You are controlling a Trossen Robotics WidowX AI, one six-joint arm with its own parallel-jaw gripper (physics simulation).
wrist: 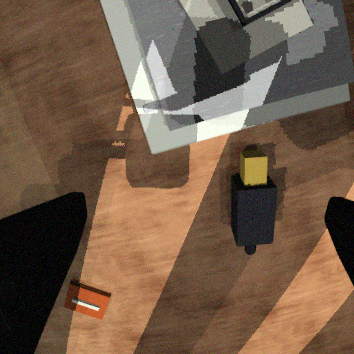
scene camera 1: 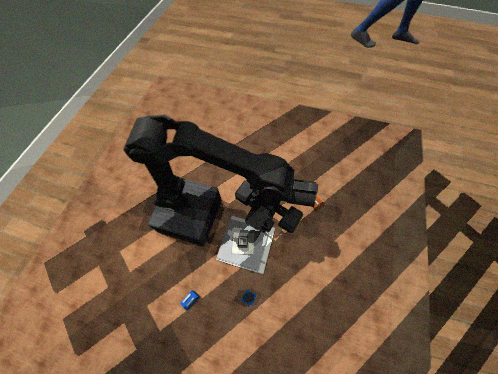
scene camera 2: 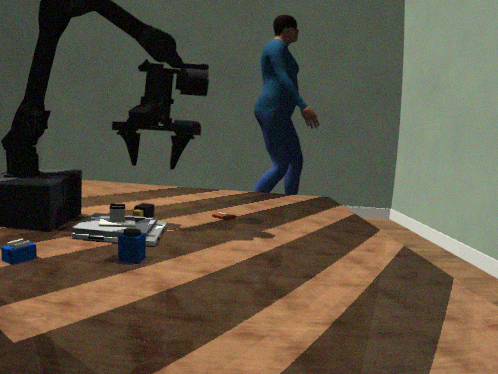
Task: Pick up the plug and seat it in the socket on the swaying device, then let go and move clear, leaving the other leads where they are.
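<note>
The plug [wrist: 254, 212] [scene camera 2: 145, 209], a black block with a yellow tip, lies on the table beside the device's edge, its tip towards the device; the arm hides it in scene camera 1. The light grey device [scene camera 1: 257, 267] [scene camera 2: 90, 231] [wrist: 300, 102] bears a dark-rimmed square socket [scene camera 1: 242, 241] [scene camera 2: 117, 212] on a pale pad; part of the socket shows at the top of the wrist view. My gripper [scene camera 2: 153, 166] [wrist: 209, 207] is wide open and empty, pointing down, well above the table. In the wrist view the plug lies between the fingers' sides, nearer the right finger.
An orange piece [scene camera 1: 318, 202] [scene camera 2: 224, 215] [wrist: 90, 302] lies beyond the plug. A flat blue piece [scene camera 1: 189, 300] [scene camera 2: 19, 253] and an upright blue block with a dark round top [scene camera 1: 248, 298] [scene camera 2: 132, 248] stand on the device's other side. A person [scene camera 2: 280, 100] is in the background.
</note>
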